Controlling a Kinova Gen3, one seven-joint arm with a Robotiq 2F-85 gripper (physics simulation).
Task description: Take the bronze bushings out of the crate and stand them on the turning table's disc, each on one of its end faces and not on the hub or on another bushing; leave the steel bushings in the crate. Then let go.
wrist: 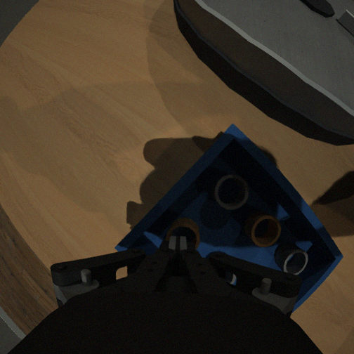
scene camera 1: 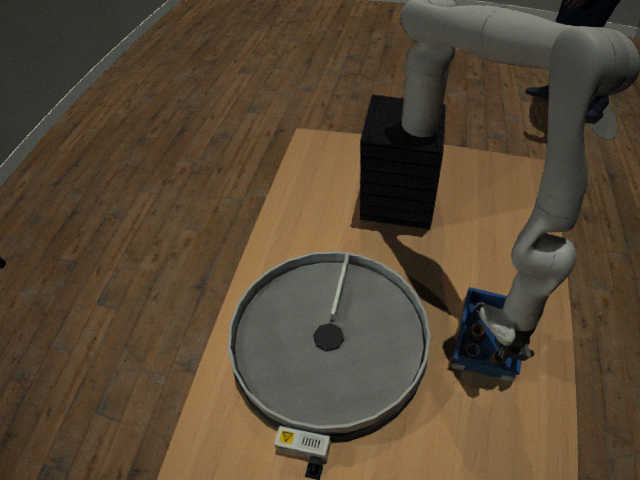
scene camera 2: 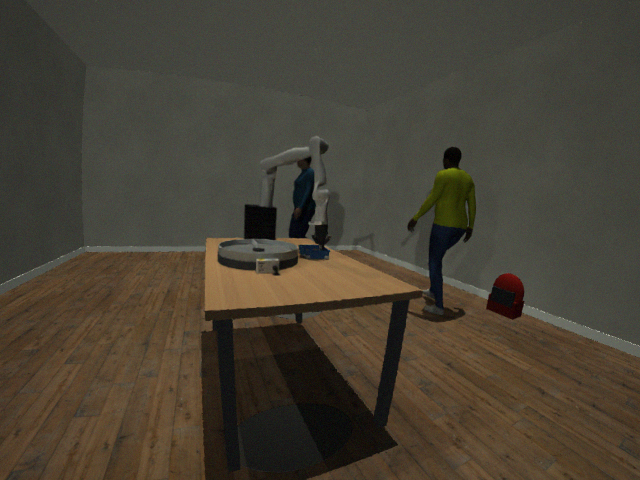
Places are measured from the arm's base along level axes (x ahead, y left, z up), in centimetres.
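Where they show: gripper, fingertip midpoint: [scene camera 1: 503, 355]; arm's base at its link origin: [scene camera 1: 420, 125] [scene camera 2: 265, 206].
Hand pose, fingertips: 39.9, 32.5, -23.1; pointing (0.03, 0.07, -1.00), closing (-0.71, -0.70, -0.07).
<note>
Each offset is from my fingertips to the centre of the thing, as dx, dy, dz. "spot": to the spot under its first point.
The blue crate {-5.3, -3.8, -1.4} [scene camera 1: 485, 368] [scene camera 2: 314, 254] [wrist: 176, 191] stands on the table right of the turning table. In it, one bronze bushing {-5.1, -6.9, -2.1} [scene camera 1: 477, 337] [wrist: 253, 226] stands between two steel bushings, one {+0.2, -6.8, -2.1} [scene camera 1: 473, 355] [wrist: 217, 192] nearer the crate's front-left corner, the other {-10.8, -7.3, -2.1} [scene camera 1: 479, 305] [wrist: 282, 253] toward the back. A second bronze bushing {+0.0, -0.5, -2.1} [scene camera 1: 496, 358] [wrist: 183, 221] is partly hidden by the fingertips. A pale curved bit [wrist: 233, 279] shows behind a finger, too hidden to name. My gripper [wrist: 177, 246] [scene camera 2: 321, 246] is shut and empty, above the second bronze bushing. The grey disc {+9.2, -37.0, +1.3} [scene camera 1: 289, 372] [wrist: 280, 35] bears no bushing in scene camera 1's view.
The disc has a raised rim {spot: +20.8, -53.6, +3.7} [scene camera 1: 232, 351], a dark hub {+9.2, -37.0, +1.8} [scene camera 1: 328, 337] and a pale bar {spot: -1.4, -38.7, +4.2} [scene camera 1: 339, 289] running from the rim toward the hub. A white control box {spot: +32.7, -32.5, +1.9} [scene camera 1: 302, 443] [scene camera 2: 267, 265] sits at its front. The black arm base [scene camera 1: 398, 175] stands behind. Two people stand beyond the table.
</note>
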